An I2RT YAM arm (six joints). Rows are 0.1 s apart.
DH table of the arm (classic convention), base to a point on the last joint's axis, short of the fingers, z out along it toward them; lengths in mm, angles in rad. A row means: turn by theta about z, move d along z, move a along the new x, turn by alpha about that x. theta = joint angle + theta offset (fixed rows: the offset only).
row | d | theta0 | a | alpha
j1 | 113.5 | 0 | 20 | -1.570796
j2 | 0 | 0 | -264 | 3.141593
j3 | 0 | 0.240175 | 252.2 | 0
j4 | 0 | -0.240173 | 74 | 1.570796
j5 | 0 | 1.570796 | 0 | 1.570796
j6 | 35.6 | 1.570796 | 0 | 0
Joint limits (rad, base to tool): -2.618..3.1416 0..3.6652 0..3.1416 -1.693..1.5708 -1.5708..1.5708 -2.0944..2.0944
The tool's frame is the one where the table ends.
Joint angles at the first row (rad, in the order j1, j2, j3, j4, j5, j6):
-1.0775 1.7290 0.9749 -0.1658 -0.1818 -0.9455
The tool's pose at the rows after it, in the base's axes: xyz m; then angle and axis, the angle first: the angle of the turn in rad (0 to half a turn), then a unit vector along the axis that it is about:
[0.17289 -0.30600 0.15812 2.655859 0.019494 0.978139 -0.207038]
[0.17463 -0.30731 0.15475 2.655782 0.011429 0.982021 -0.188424]
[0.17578 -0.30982 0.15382 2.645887 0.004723 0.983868 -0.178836]
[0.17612 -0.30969 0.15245 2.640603 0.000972 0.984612 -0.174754]
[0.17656 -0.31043 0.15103 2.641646 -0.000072 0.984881 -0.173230]
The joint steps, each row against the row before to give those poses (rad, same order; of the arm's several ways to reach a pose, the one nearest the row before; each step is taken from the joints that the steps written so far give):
-0.0004 0.0340 0.0290 -0.0400 -0.0305 -0.0259
0.0004 0.0206 0.0186 -0.0313 -0.0225 -0.0134
-0.0027 0.0145 0.0168 -0.0152 -0.0225 -0.0114
0.0001 0.0042 0.0000 -0.0008 -0.0103 -0.0054
0.0000 0.0065 0.0027 0.0004 -0.0011 -0.0022

